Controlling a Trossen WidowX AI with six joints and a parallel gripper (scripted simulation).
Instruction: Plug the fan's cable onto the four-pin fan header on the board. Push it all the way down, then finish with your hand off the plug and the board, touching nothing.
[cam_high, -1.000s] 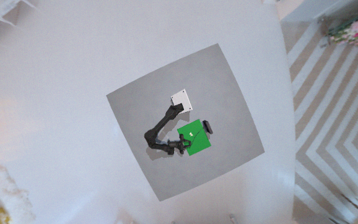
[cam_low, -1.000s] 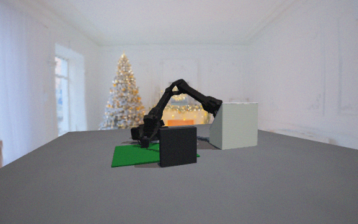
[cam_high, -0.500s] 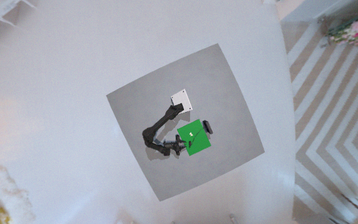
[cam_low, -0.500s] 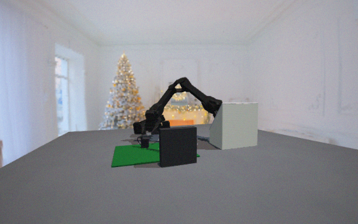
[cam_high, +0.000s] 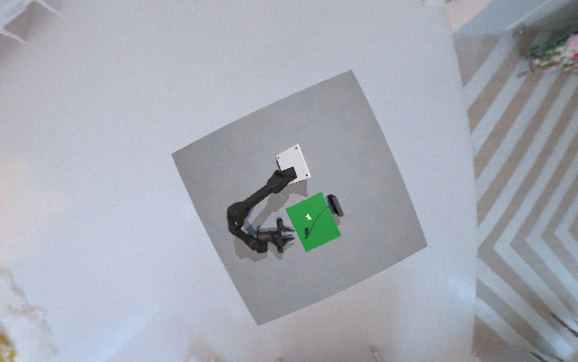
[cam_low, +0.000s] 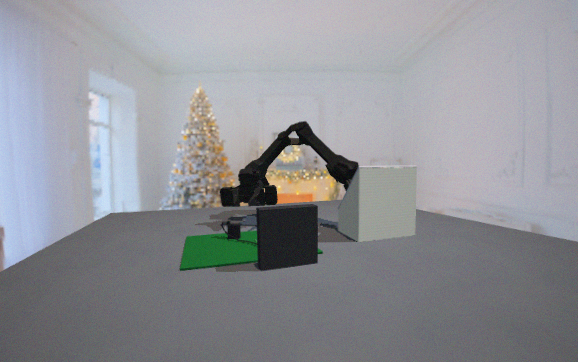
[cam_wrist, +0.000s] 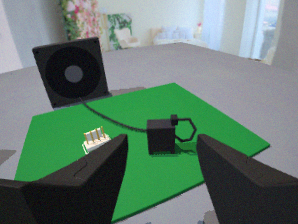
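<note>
Right now the black fan plug is 3 cm ahead of my gripper tip, 7 cm to the left of it and 6 cm below it. From my gripper tip the other things lie so: black fan: 7 cm behind, 28 cm to the left, 2 cm below; then board: 13 cm to the left, 10 cm below; then white four-pin fan header: 5 cm behind, 11 cm to the left, 8 cm below.
</note>
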